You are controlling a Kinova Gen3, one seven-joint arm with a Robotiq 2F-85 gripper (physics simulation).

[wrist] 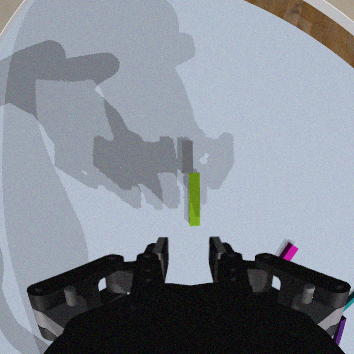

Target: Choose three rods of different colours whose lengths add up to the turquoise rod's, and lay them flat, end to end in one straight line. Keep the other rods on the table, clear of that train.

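Frame: origin at the arm's base, x right, y back, z down, level; metres.
Seen in the pictures: gripper, fingertip midpoint: (188, 249).
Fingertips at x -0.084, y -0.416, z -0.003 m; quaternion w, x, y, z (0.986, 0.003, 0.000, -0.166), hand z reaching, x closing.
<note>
A point is followed by its place in that frame.
A lime green rod (194, 199) @[z 0.047, x -0.088, y -0.447 m] lies flat, upright in the wrist view, just ahead of the fingers. A grey rod (187, 156) @[z 0.047, x -0.106, y -0.483 m] lies in shadow beyond its far end, pointing nearly the same way. Their ends appear to meet or nearly meet, with the grey rod set a little to the left. My gripper (188, 249) @[z -0.003, x -0.084, y -0.416 m] is partly open and empty, above the table on the near side of the lime rod. A magenta rod (289, 252) @[z 0.047, x 0.028, y -0.424 m] lies slanted at the right, partly hidden by the gripper. Part of a turquoise rod (350, 301) @[z 0.047, x 0.173, y -0.375 m] shows at the right edge.
Part of a purple rod (340, 330) @[z 0.047, x 0.192, y -0.323 m] shows at the lower right, close to the turquoise one. The pale blue table top (280, 125) @[z 0.057, x -0.024, y -0.547 m] has a curved edge at the upper right, with wooden floor (300, 19) beyond. Arm shadows fall across the left and middle.
</note>
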